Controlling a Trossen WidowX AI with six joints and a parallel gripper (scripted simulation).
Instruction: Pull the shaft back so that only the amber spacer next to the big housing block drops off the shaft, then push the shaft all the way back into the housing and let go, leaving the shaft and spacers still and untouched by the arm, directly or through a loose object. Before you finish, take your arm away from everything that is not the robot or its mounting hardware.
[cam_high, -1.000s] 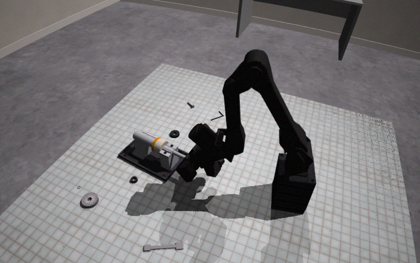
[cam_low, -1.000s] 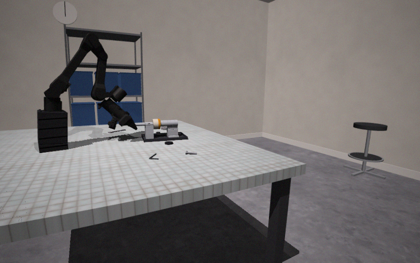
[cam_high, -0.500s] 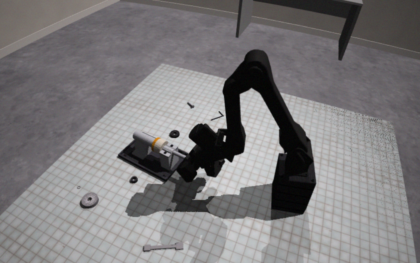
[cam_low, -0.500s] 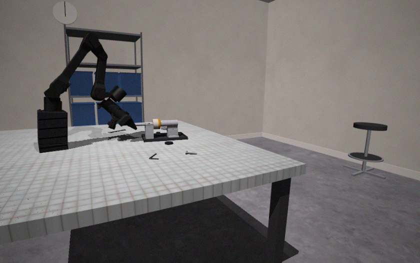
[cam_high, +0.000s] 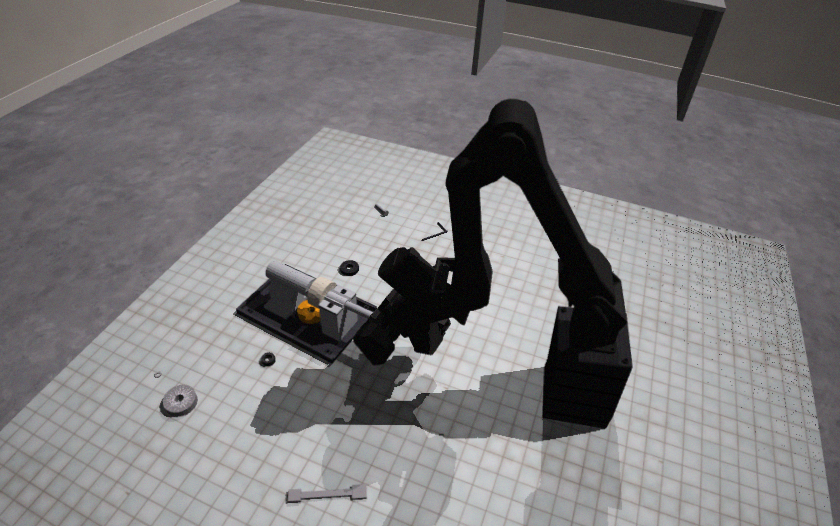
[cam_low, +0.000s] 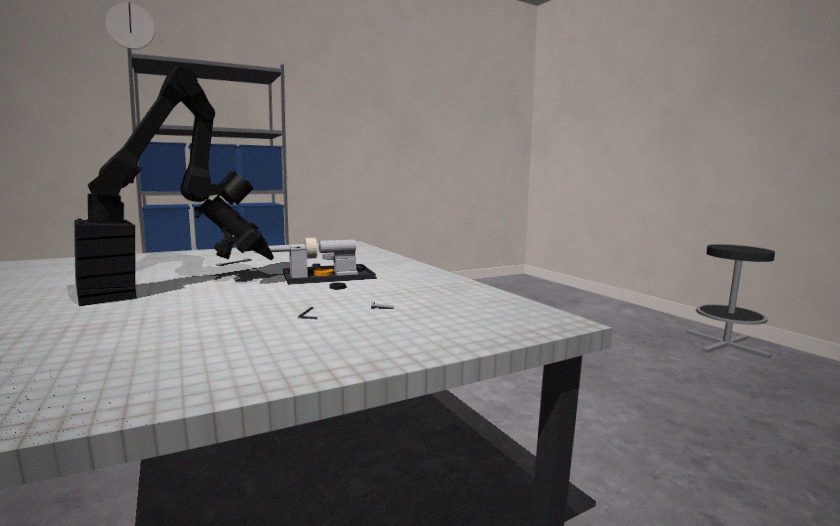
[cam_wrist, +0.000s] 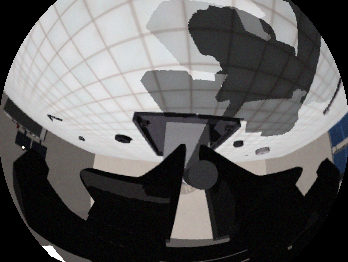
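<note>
The grey shaft lies 60 mm ahead of my hand and 20 mm to the right of it. The rest, counted from my hand: amber spacer: 150 mm ahead, 70 mm below, 40 mm to the right; then grey disc: 290 mm ahead, 210 mm to the left, 70 mm below; then screw: 390 mm to the right, 110 mm ahead, 70 mm below.
</note>
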